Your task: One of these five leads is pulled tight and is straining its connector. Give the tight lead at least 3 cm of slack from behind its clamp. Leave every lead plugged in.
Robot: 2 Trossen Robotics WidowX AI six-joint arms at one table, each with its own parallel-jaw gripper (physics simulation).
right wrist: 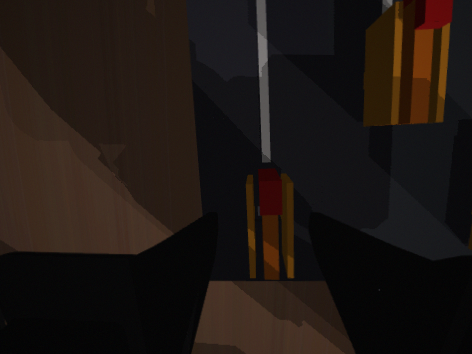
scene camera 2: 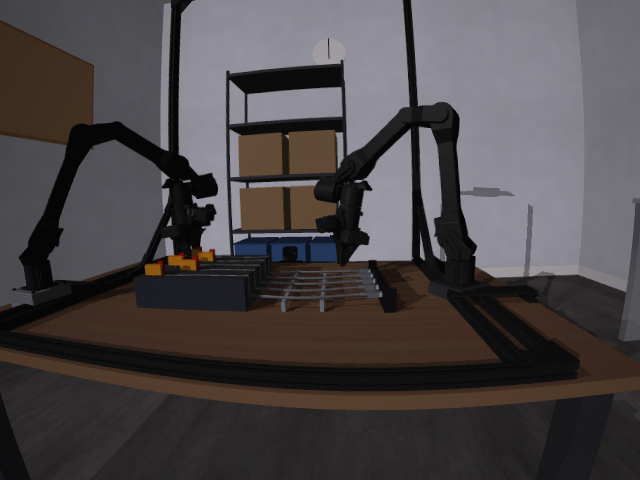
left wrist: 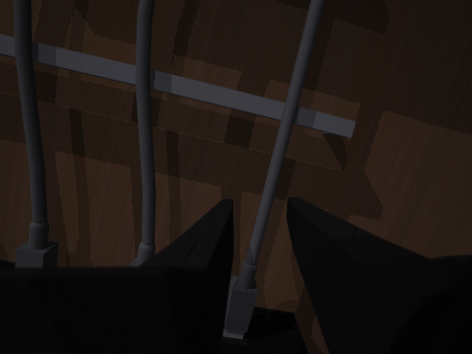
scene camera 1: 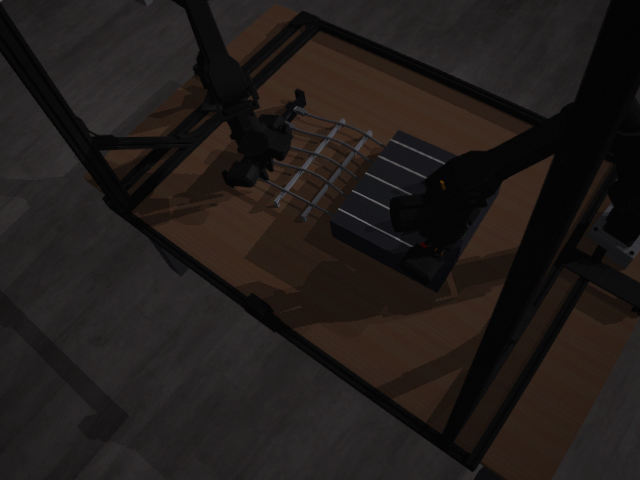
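Seen in the pictures: left gripper, fingertip midpoint: (scene camera 2: 340, 265) (left wrist: 259, 208) (scene camera 1: 269, 175); right gripper, fingertip midpoint: (right wrist: 263, 221) (scene camera 1: 431, 257); left arm's base, link origin: (scene camera 2: 459, 282); right arm's base, link origin: (scene camera 2: 40, 286) (scene camera 1: 623, 227).
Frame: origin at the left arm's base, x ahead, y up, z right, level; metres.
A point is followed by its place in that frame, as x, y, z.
Note:
Five grey leads run over two pale bars (scene camera 1: 310, 160) {0.254, -0.007, 0.185} (left wrist: 215, 95) {0.224, -0.006, 0.243} between a dark box (scene camera 2: 191, 293) {0.552, 0.009, 0.168} and a black connector strip (scene camera 2: 388, 300) {0.203, -0.003, -0.008}. The end lead (scene camera 1: 294, 193) {0.237, 0.000, 0.286} (left wrist: 276, 160) {0.190, 0.000, 0.264} looks straighter than its curved neighbour (left wrist: 145, 150) {0.207, 0.000, 0.207} in the left wrist view. Its connector (left wrist: 241, 305) {0.121, 0.003, 0.233} is seated at the strip. My left gripper (left wrist: 259, 208) {0.175, 0.015, 0.251} (scene camera 2: 343, 262) {0.175, 0.015, 0.251} is partly open above this lead, holding nothing. My right gripper (right wrist: 263, 221) {0.541, 0.041, 0.434} is open, its tips on either side of an orange clamp with a red block (right wrist: 271, 250) {0.546, 0.063, 0.434} at the box's end; contact cannot be told.
Another orange clamp (right wrist: 405, 85) {0.512, 0.059, 0.363} stands beside the right gripper's clamp. More clamps (scene camera 2: 154, 268) {0.629, 0.055, 0.231} stand on the box. Pale straight lines (right wrist: 264, 100) {0.491, 0.039, 0.408} run along its top. A black frame (scene camera 2: 289, 376) {0.450, -0.010, -0.169} edges the wooden table (scene camera 2: 289, 335) {0.404, -0.027, -0.022}. Shadows darken much of the scene.

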